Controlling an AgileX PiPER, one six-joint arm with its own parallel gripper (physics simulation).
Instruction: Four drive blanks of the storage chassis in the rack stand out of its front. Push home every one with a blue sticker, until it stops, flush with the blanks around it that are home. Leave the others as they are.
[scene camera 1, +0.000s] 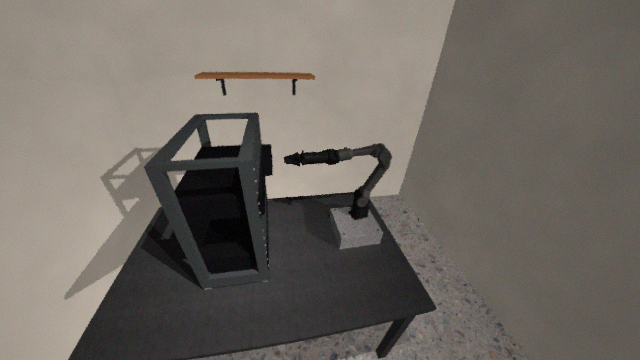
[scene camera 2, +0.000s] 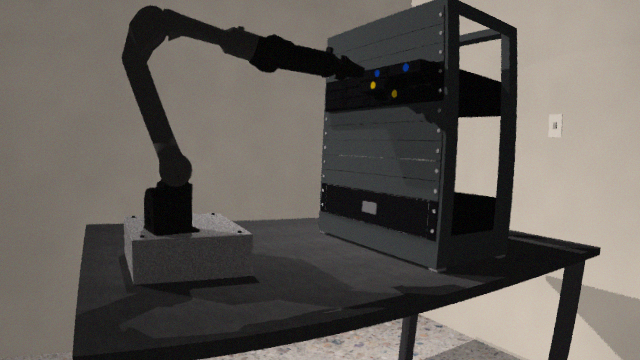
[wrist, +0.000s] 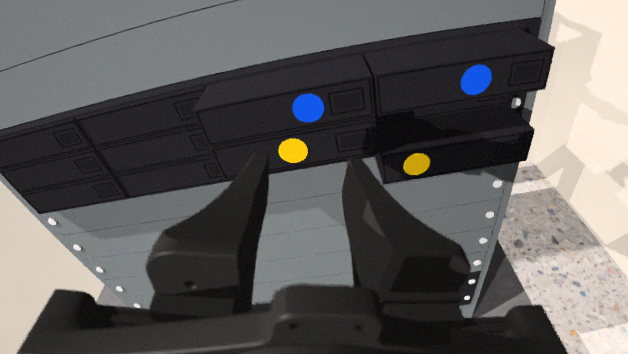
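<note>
The storage chassis is the dark band in the rack. A blue-sticker blank (wrist: 260, 116) (scene camera 2: 377, 73) and, to its right, another blue-sticker blank (wrist: 425, 90) (scene camera 2: 405, 67) stand out in its top row. A yellow-sticker blank (wrist: 293, 150) (scene camera 2: 373, 85) stands out directly under the first. Another yellow-sticker blank (wrist: 416, 164) (scene camera 2: 394, 93) stands out lower right, with a dark gap above it. My gripper (wrist: 307, 173) (scene camera 2: 363, 71) (scene camera 1: 285, 160) is open with nothing between its fingers, in front of the chassis. In the wrist view its tips overlap the lower edge of the left yellow blank; contact cannot be told.
Flush blanks (wrist: 140, 120) fill the chassis's left part. The grey rack (scene camera 1: 180, 230) (scene camera 2: 446, 165) stands on the dark table (scene camera 1: 310, 300) (scene camera 2: 295, 250). The arm's base block (scene camera 1: 356, 232) (scene camera 2: 192, 257) stands before it. A wooden shelf (scene camera 1: 255, 76) hangs on the wall.
</note>
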